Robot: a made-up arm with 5 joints.
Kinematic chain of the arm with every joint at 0, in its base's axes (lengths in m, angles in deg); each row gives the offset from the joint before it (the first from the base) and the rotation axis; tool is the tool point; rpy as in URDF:
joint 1: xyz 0 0 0.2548 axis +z
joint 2: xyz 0 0 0 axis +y
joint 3: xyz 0.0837 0 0.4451 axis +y
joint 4: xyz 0.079 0 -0.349 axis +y
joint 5: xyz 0.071 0 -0.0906 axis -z
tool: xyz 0 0 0 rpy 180 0 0
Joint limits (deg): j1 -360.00..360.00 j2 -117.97..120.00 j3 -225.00..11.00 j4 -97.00..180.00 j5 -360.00..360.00
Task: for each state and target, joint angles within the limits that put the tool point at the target. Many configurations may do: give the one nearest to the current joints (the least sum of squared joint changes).
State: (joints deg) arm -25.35 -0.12 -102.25 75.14 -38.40
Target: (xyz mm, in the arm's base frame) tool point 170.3 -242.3 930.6
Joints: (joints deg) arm -54.90 -20.11 -101.19 79.26 -38.40
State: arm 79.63 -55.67 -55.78 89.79 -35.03
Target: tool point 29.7 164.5 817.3
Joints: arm 79.77 -41.13 -72.34 81.49 -35.03
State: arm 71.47 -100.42 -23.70 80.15 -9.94
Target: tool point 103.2 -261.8 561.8
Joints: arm 111.51 -113.60 -44.13 76.94 -9.94
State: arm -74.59 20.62 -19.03 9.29 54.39
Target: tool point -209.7 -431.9 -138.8
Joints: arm -115.90 70.06 -56.65 5.80 54.39
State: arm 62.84 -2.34 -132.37 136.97 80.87
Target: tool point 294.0 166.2 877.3
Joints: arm 29.48 -2.61 -125.64 141.01 80.87
